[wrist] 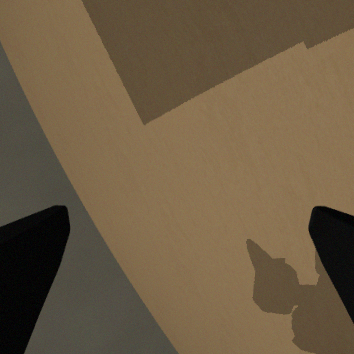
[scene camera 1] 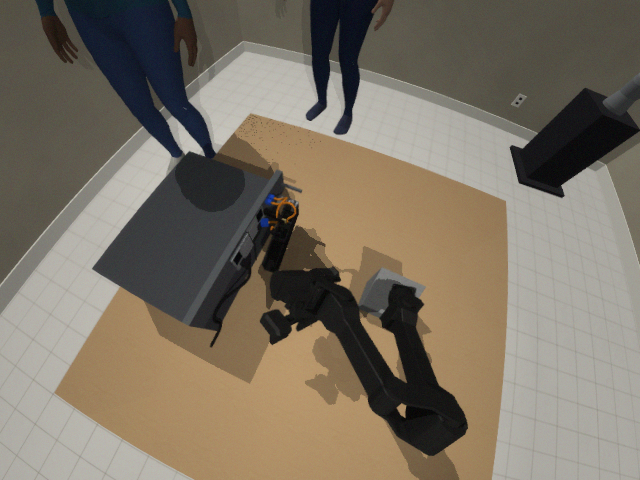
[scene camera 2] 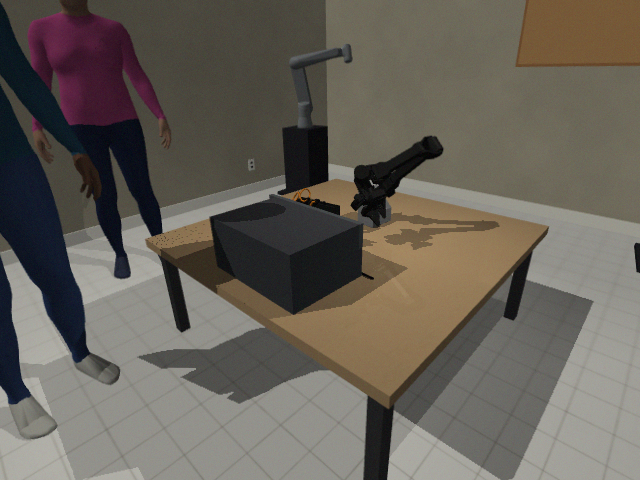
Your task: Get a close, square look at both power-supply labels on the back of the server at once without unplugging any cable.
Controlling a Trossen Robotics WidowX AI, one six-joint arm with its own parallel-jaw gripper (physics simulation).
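Pixels of known places: gripper, between the fingertips: (wrist: 192, 219) (scene camera 1: 284, 336) (scene camera 2: 381, 222); arm's base, origin of its link: (scene camera 1: 402, 295).
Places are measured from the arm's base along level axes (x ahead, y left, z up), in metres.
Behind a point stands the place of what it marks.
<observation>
The server (scene camera 1: 170, 242) @(x 0.636, y 0.044, z 0.078 m) (scene camera 2: 279, 232) @(x 0.711, y 0.041, z 0.078 m) is a dark grey box on the table, its back towards the arm. In scene camera 1 a light grey power-supply panel (scene camera 1: 245, 249) @(x 0.452, y -0.006, z 0.037 m) shows steeply from above, with black power cables (scene camera 1: 227, 297) @(x 0.468, y 0.124, z -0.014 m) running down from it. The labels cannot be read, and neither they nor the server show in the wrist view. Orange cables (scene camera 1: 286, 210) @(x 0.380, y -0.151, z 0.043 m) (scene camera 2: 301, 195) @(x 0.393, y -0.137, z 0.079 m) with blue plugs stick out farther along the back. My gripper (wrist: 192, 219) @(x 0.286, y 0.180, z 0.001 m) is open and empty, in front of the server's back; the wrist view shows table top and shadows.
A black slatted bar (scene camera 1: 279, 249) @(x 0.368, y -0.040, z 0.012 m) (scene camera 2: 326, 207) @(x 0.388, y -0.010, z 0.055 m) stands off the server's back, close to my arm (scene camera 1: 361, 351) @(x 0.147, y 0.176, z 0.240 m) (scene camera 2: 398, 167) @(x 0.155, y 0.174, z 0.189 m). A grey block (scene camera 1: 373, 294) @(x 0.076, y 0.010, z -0.023 m) (scene camera 2: 383, 217) @(x 0.315, y 0.200, z 0.035 m) is by the arm's base. Two people stand beyond the table (scene camera 1: 444, 227) (scene camera 2: 413, 330). A grey arm (scene camera 2: 302, 85) tops a black pedestal.
</observation>
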